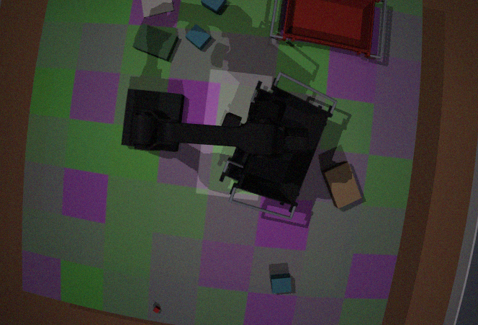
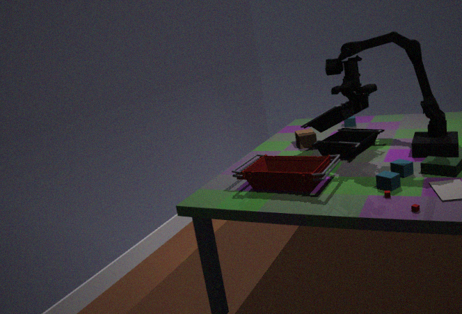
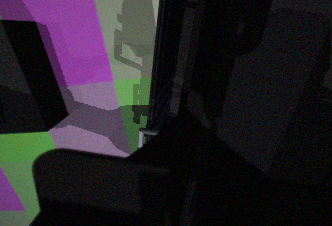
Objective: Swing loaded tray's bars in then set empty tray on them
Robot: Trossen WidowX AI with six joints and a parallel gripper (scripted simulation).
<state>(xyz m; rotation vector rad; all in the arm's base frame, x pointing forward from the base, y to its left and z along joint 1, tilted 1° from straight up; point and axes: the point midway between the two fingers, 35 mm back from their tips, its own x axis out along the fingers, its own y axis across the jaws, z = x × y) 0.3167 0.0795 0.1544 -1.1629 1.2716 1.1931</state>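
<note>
The black tray is 80 mm ahead of my gripper tip and 10 mm below it. Also, from my gripper tip: green box 380 mm behind, 180 mm to the left, 160 mm below; then tan box 300 mm ahead, 50 mm to the right, 150 mm below; then white sheet 450 mm behind, 340 mm to the left, 180 mm below.
</note>
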